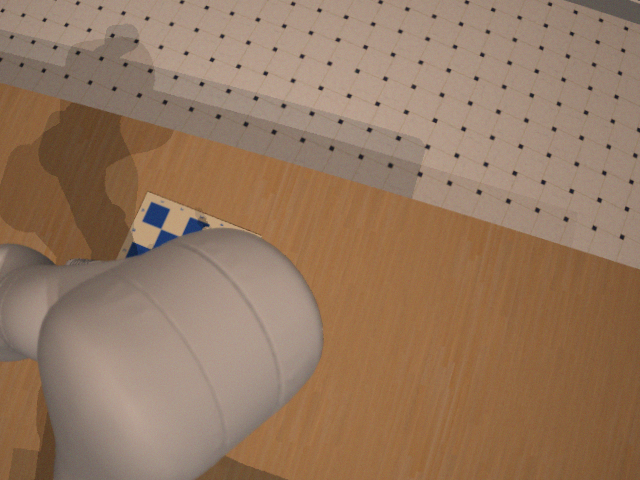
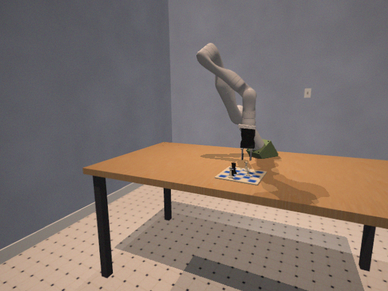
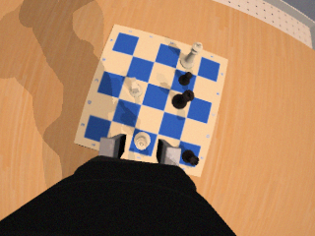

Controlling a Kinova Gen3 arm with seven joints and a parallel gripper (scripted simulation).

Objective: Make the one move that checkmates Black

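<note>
Now: the blue-and-cream chessboard 7 cm ahead of my hand, 2 cm to the right of it and 8 cm below it.
</note>
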